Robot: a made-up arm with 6 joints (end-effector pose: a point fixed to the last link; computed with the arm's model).
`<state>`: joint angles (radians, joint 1 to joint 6).
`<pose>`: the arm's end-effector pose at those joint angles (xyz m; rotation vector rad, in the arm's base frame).
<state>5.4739 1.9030 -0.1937 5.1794 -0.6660 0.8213</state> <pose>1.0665 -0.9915 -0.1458 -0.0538 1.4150 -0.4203</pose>
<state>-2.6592 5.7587 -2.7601 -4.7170 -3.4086 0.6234</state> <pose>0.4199 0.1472 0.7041 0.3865 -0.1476 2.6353</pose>
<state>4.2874 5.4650 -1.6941 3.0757 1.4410 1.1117</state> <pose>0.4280 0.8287 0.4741 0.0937 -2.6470 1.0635</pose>
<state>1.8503 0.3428 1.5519 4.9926 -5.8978 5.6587</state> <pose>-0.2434 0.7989 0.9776 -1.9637 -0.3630 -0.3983</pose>
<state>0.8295 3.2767 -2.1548 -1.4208 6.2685 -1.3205</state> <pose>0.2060 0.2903 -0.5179 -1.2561 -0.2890 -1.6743</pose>
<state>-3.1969 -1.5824 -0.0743 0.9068 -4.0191 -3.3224</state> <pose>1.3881 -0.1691 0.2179 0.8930 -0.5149 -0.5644</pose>
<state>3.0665 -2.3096 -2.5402 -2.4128 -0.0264 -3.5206</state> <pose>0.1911 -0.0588 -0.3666 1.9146 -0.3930 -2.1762</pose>
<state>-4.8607 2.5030 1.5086 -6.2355 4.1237 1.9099</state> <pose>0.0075 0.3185 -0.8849 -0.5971 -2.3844 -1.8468</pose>
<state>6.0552 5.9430 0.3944 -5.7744 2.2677 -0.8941</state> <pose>-0.2299 0.1286 1.5590 -1.2803 1.9483 -0.2796</pose>
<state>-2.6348 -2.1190 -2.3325 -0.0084 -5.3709 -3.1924</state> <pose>0.3424 0.1416 -0.4818 0.7619 -2.6426 0.1149</pose>
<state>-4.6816 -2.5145 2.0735 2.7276 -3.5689 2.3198</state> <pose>-0.0327 -0.7726 -0.2390 2.6280 -1.6018 -0.2549</pose>
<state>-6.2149 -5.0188 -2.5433 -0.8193 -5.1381 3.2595</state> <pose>0.4841 0.0219 0.7135 -0.2143 -1.1278 2.8075</pose>
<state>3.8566 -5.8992 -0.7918 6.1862 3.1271 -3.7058</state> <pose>-0.1390 -0.1774 1.4877 1.5164 -2.2600 0.0702</pose>
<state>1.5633 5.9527 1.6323 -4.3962 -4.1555 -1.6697</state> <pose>-0.1079 0.0753 1.2906 1.7276 1.0727 -2.2762</pose>
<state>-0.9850 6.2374 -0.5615 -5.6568 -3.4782 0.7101</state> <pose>-0.0866 0.2367 1.5377 1.0844 1.9768 -0.2514</pose>
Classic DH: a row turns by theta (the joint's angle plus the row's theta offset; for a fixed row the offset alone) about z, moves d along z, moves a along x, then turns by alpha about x. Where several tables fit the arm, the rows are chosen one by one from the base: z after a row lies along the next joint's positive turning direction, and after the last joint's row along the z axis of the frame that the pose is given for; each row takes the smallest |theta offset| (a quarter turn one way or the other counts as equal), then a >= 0, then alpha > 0; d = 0 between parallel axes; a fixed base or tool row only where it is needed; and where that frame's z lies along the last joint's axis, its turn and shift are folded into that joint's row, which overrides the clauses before.
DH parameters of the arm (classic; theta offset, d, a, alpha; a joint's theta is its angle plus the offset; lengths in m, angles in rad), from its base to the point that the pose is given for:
joint 1: 0 0.2258 0 -1.5708
joint 2: -1.5708 0 0.9871 0
joint 3: 1.5708 0.0429 0 1.5708
joint 4: 0 0.4584 0 -1.5708
joint 5: 0 0 0 1.5708
joint 6: 0 0.0813 0 0

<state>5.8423 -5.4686 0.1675 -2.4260 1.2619 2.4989</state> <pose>0.9800 -0.4712 1.2200 0.6833 -0.2051 -0.7273</pose>
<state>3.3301 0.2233 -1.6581 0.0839 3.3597 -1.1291</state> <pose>0.1643 -0.0108 1.2224 -1.6863 -1.4015 1.3231</pose>
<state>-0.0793 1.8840 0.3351 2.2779 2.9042 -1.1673</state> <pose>1.2496 -0.0417 -0.2975 -1.0530 0.1064 2.4927</pose>
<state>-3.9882 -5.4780 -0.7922 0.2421 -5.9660 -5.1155</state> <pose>-0.5291 0.5243 1.4451 0.2760 -0.3445 -2.5478</pose>
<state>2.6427 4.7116 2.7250 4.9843 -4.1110 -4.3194</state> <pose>0.5397 -0.2694 0.3757 0.0348 2.0998 0.7412</pose>
